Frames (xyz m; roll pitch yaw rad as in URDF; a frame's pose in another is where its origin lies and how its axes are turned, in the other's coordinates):
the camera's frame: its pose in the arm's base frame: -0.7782 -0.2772 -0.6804 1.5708 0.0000 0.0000
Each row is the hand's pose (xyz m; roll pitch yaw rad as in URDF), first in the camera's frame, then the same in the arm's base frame.
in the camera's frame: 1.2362 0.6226 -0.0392 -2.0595 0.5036 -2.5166
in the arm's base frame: 0.4580 -0.2380 -0.0578 2.3178 0.5380 2.5448
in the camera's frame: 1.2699 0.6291 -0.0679 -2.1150 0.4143 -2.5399
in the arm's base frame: 0.4917 -0.2093 -0.0513 2.3277 0.5447 2.6516
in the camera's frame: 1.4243 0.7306 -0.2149 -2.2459 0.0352 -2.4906
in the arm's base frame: 0.6461 -0.0623 0.0502 2.4397 0.6505 3.0974
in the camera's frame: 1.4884 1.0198 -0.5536 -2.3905 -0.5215 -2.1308
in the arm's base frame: 0.7102 0.2764 0.3394 2.9933 0.8251 -2.3170
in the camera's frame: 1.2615 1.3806 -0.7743 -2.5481 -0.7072 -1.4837
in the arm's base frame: 0.4833 0.4971 0.7002 -2.4145 0.8592 -1.4694
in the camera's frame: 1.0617 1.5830 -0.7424 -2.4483 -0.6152 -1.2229
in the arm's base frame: 0.2835 0.4652 0.9026 -1.8873 0.8753 -1.1213
